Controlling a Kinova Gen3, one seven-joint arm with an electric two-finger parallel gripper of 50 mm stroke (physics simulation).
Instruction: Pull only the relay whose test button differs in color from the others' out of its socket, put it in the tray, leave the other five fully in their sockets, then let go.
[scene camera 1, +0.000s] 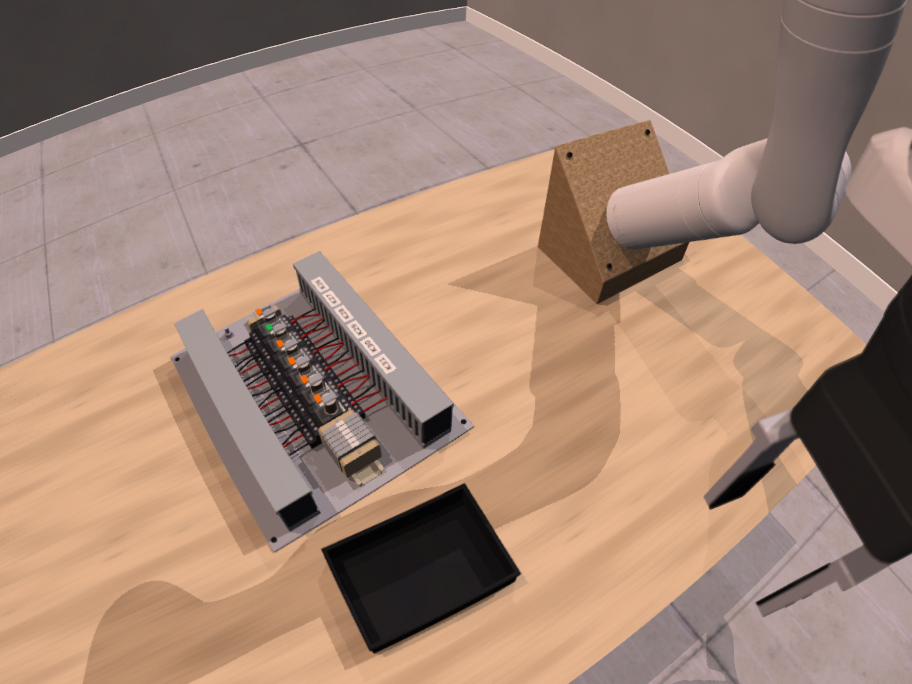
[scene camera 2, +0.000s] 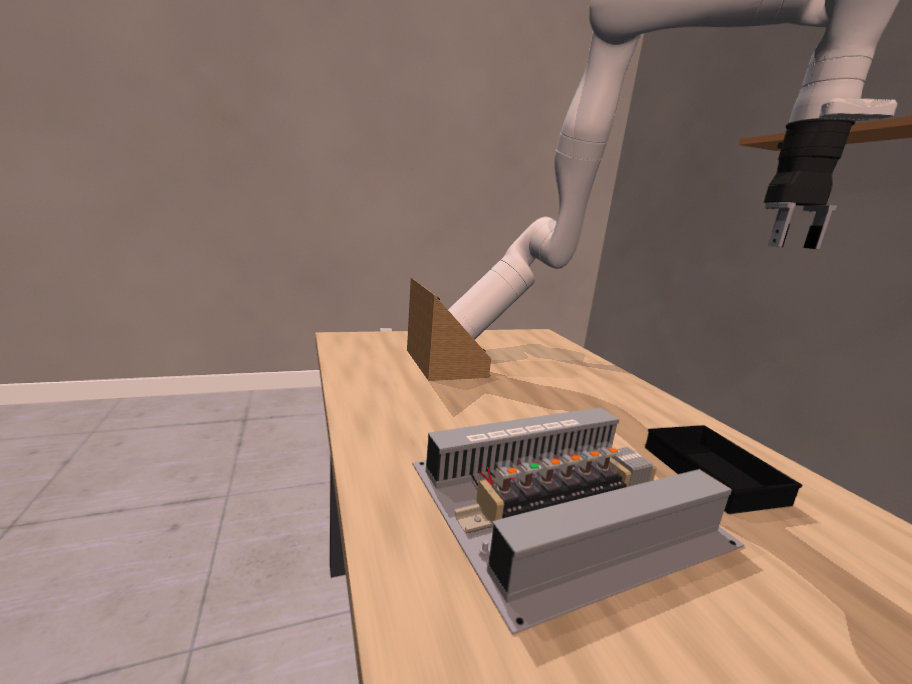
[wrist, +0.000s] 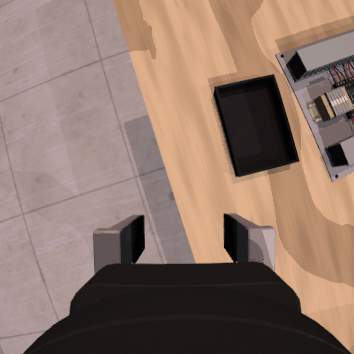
Labels:
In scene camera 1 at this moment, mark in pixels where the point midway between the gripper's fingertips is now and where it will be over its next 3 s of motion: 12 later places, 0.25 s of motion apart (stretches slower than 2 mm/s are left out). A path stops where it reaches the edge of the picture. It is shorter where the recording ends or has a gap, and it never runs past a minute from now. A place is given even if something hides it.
The gripper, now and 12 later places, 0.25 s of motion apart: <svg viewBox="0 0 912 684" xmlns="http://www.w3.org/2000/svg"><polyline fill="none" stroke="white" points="749,547 728,546 603,467 537,434 474,392 410,352 375,331 333,301 304,284 283,268 258,251 257,258 258,259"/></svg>

